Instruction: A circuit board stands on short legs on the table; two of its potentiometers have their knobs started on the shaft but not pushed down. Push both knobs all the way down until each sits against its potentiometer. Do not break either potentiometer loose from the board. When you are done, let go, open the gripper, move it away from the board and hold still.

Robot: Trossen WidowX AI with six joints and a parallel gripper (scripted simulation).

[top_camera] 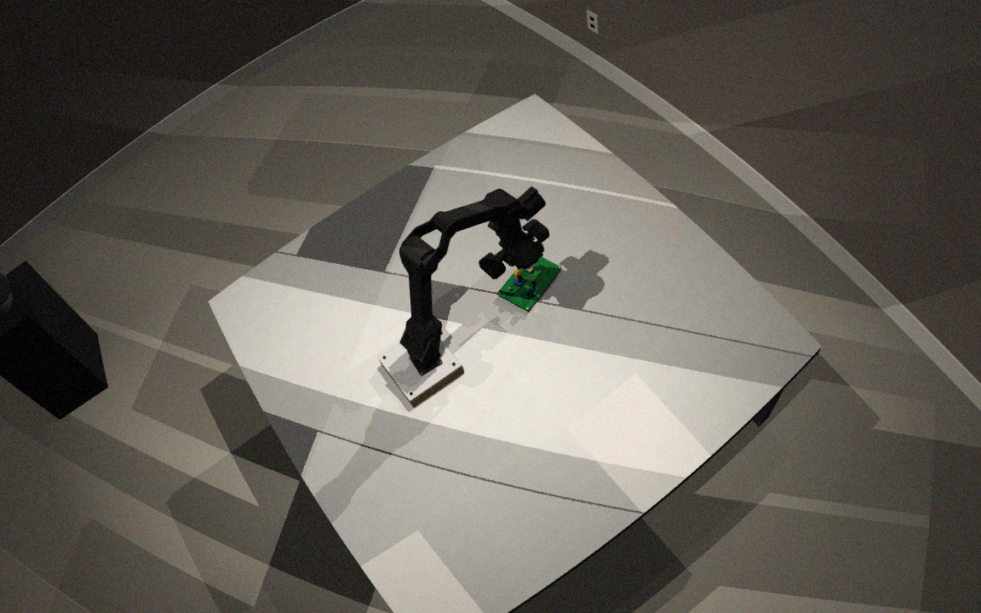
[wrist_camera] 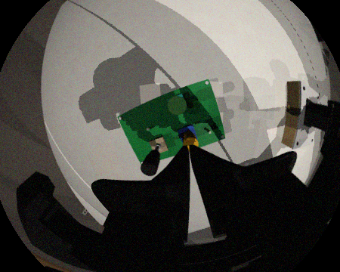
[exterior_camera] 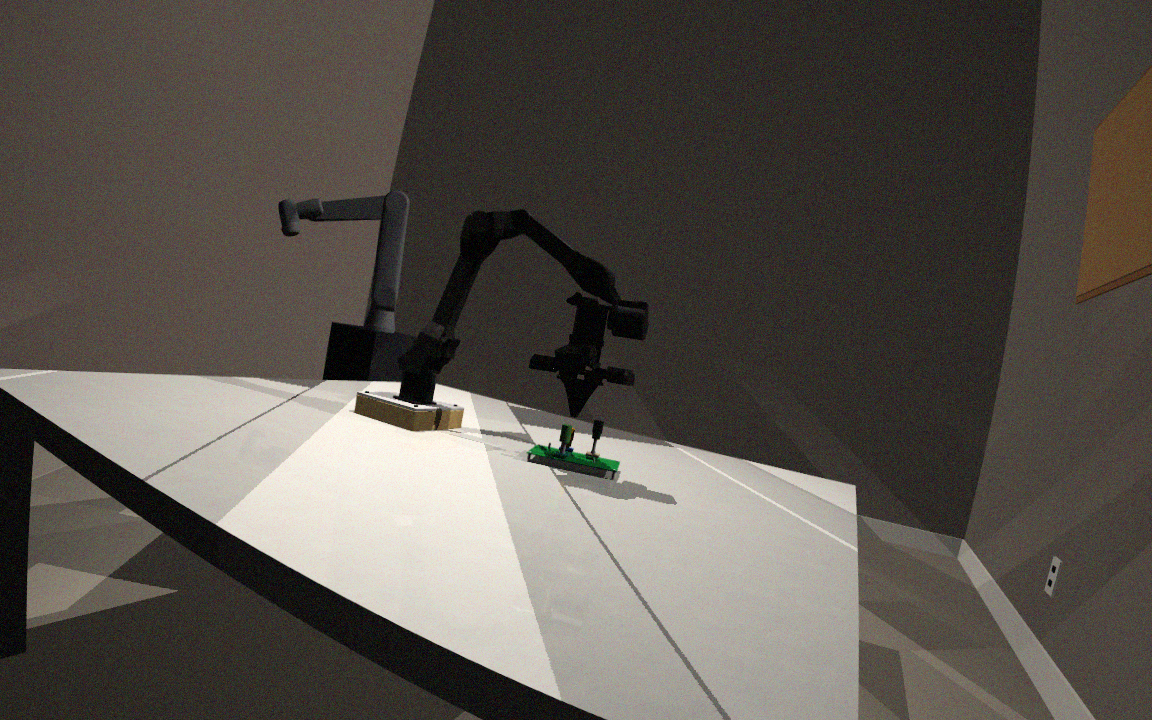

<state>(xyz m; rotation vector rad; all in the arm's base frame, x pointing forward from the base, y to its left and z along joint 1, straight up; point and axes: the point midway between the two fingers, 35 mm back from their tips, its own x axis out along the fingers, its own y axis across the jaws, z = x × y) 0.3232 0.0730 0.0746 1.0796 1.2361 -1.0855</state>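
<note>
The black knob is 4 cm ahead of my gripper tip, 3 cm to the left of it and 2 cm below it. Round my gripper tip: orange knob: 1 cm behind, 4 cm below.
</note>
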